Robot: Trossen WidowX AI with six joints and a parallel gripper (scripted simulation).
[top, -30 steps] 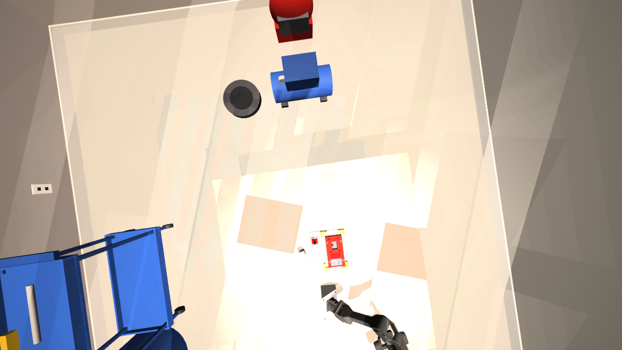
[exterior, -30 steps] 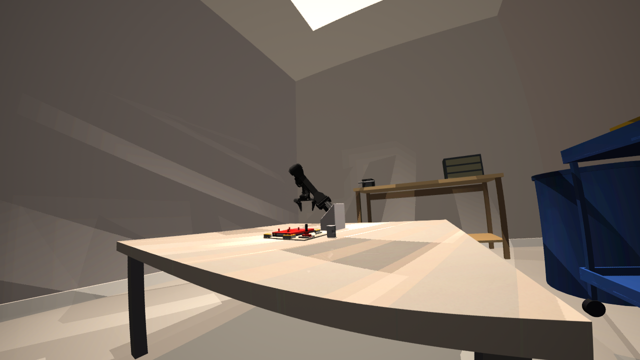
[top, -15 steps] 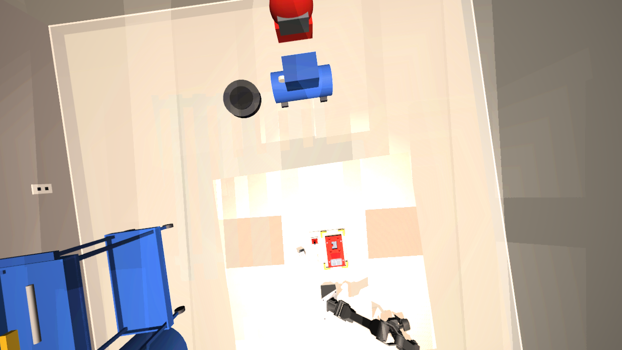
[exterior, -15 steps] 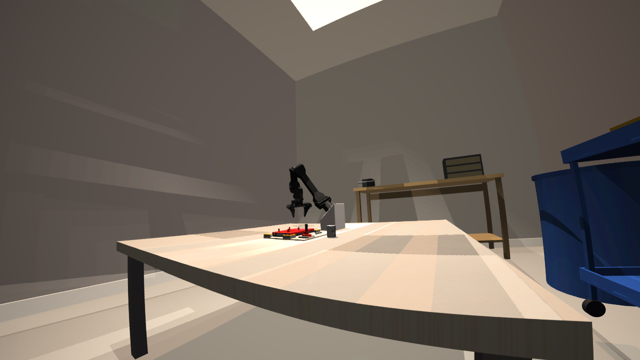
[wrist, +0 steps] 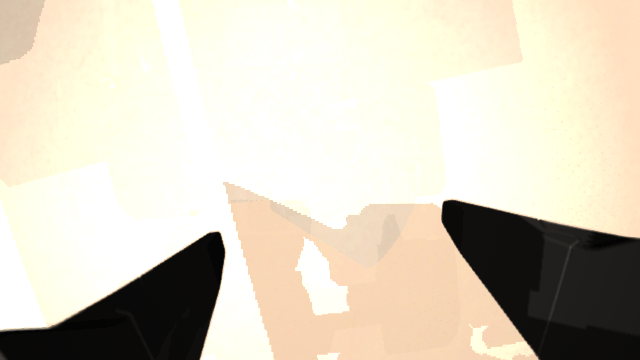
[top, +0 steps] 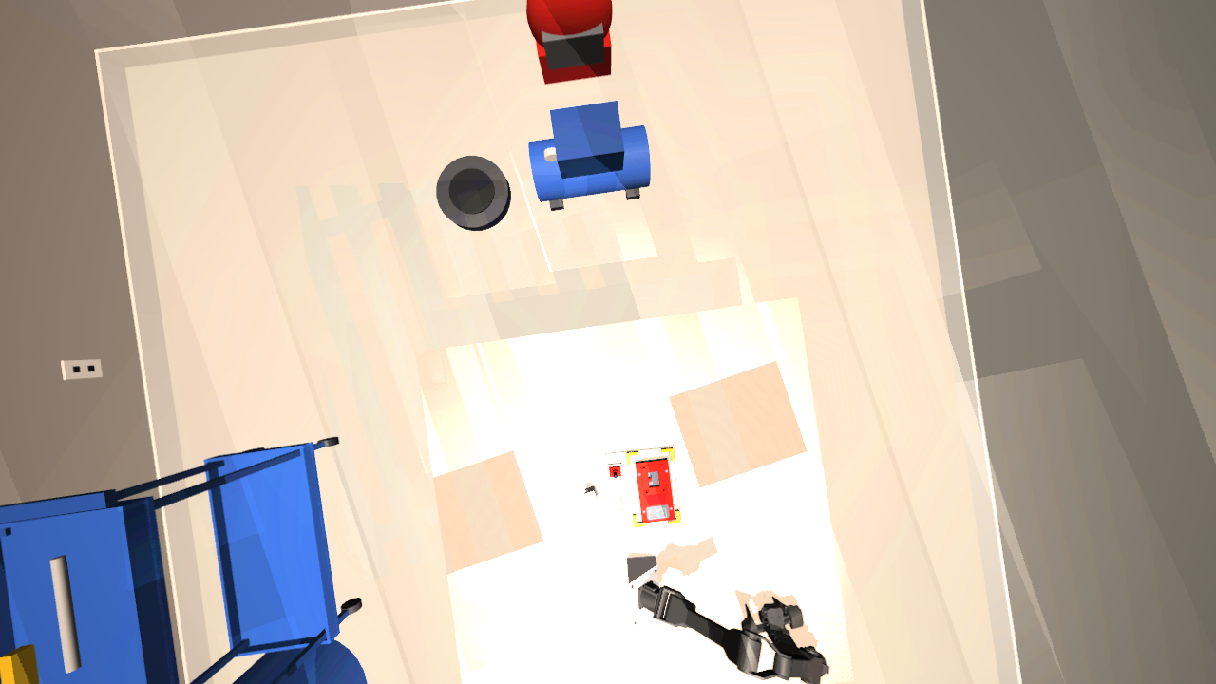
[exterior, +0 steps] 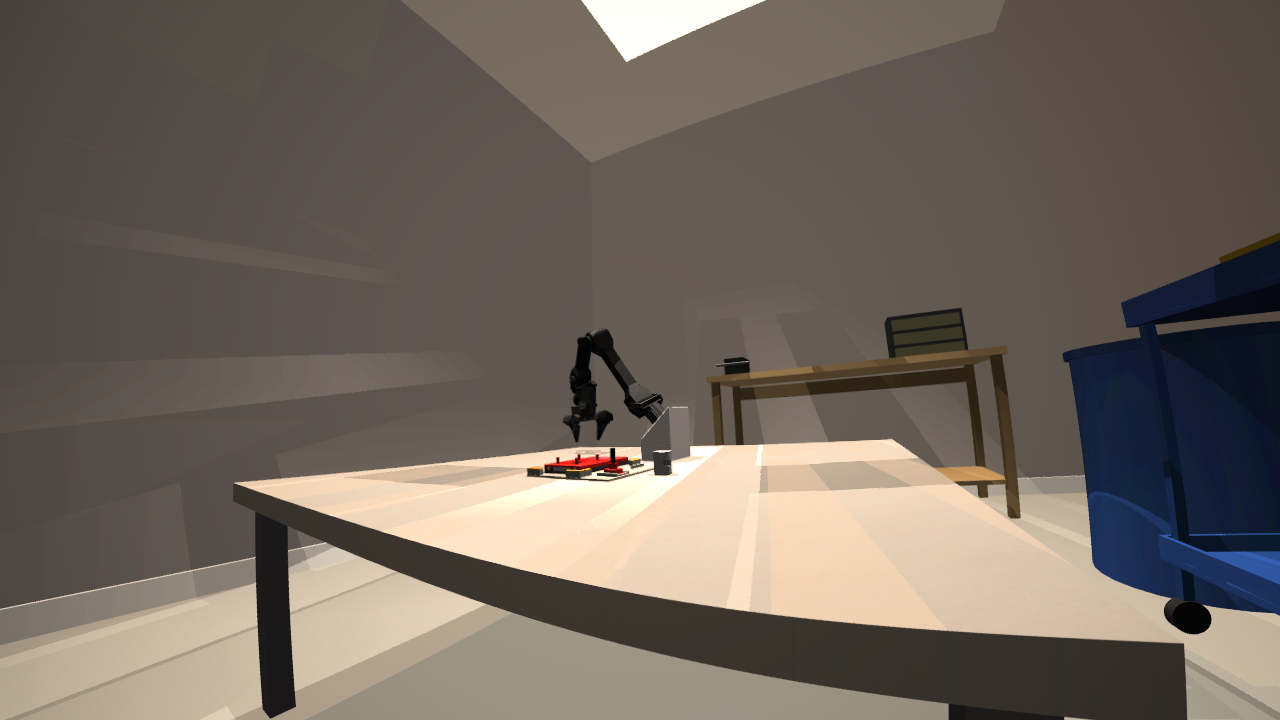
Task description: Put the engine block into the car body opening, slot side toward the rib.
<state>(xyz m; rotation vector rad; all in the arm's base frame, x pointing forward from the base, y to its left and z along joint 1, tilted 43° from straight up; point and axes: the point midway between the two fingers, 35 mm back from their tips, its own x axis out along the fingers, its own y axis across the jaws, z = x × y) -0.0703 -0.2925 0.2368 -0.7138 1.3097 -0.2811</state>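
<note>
Now: the engine block 35 cm ahead of my gripper tip, 54 cm to the left of it and 2 cm below it.
</note>
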